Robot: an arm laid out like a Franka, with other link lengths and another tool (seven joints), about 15 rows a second.
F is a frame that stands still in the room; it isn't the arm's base.
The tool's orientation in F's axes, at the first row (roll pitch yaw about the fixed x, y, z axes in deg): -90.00 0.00 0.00
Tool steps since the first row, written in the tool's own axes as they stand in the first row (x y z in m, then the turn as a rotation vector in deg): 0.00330 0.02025 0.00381 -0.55 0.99 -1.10; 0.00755 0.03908 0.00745 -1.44 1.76 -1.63; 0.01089 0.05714 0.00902 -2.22 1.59 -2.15; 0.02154 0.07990 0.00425 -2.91 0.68 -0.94; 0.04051 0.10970 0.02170 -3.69 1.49 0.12; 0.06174 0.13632 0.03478 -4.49 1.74 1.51; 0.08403 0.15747 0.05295 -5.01 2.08 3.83; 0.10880 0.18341 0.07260 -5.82 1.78 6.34; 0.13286 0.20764 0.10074 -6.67 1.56 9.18; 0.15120 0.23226 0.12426 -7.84 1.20 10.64; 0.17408 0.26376 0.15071 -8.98 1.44 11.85
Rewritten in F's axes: 0.00330 0.00381 -0.02025 -0.55 -1.10 -0.99; 0.00755 0.00745 -0.03908 -1.44 -1.63 -1.76; 0.01089 0.00902 -0.05714 -2.22 -2.15 -1.59; 0.02154 0.00425 -0.07990 -2.91 -0.94 -0.68; 0.04051 0.02170 -0.10970 -3.69 0.12 -1.49; 0.06174 0.03478 -0.13632 -4.49 1.51 -1.74; 0.08403 0.05295 -0.15747 -5.01 3.83 -2.08; 0.10880 0.07260 -0.18341 -5.82 6.34 -1.78; 0.13286 0.10074 -0.20764 -6.67 9.18 -1.56; 0.15120 0.12426 -0.23226 -7.84 10.64 -1.20; 0.17408 0.15071 -0.26376 -8.98 11.85 -1.44
